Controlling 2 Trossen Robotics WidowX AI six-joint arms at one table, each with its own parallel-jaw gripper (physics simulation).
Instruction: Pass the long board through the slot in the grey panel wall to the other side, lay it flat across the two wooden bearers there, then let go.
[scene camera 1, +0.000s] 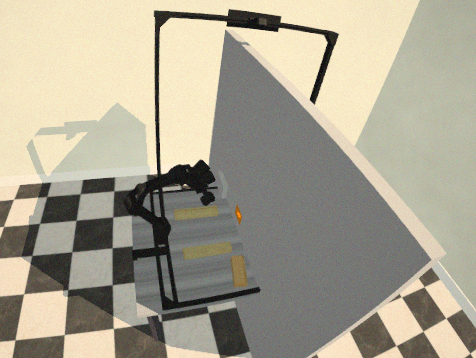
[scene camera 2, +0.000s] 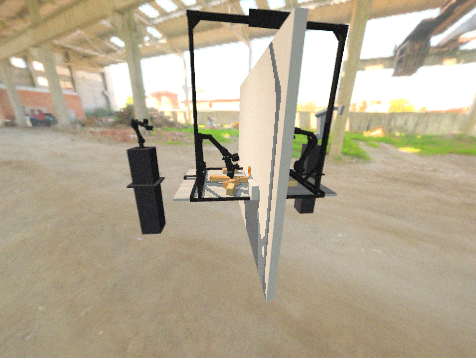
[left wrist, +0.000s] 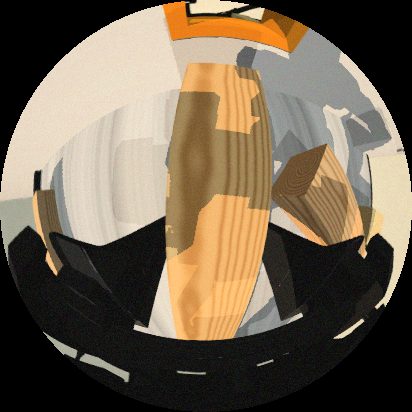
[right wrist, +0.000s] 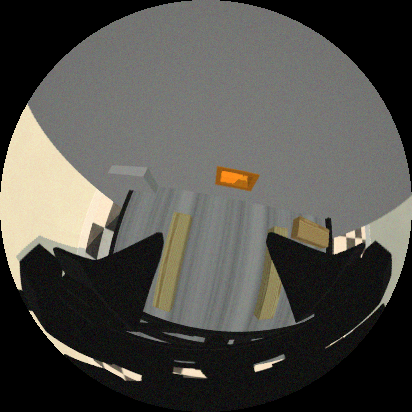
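Observation:
The long board lies on the pale table, pointing at the orange-framed slot in the panel wall. My left gripper is down over the board with a finger against each long edge, shut on it. On the other side of the grey wall the slot shows just above the table. Two wooden bearers lie there side by side. My right gripper is open and empty above the bearers, facing the slot.
A thick wooden block lies just right of the board, and another piece lies at the far left. A third short block lies near the wall on the right arm's side. A black frame surrounds the table.

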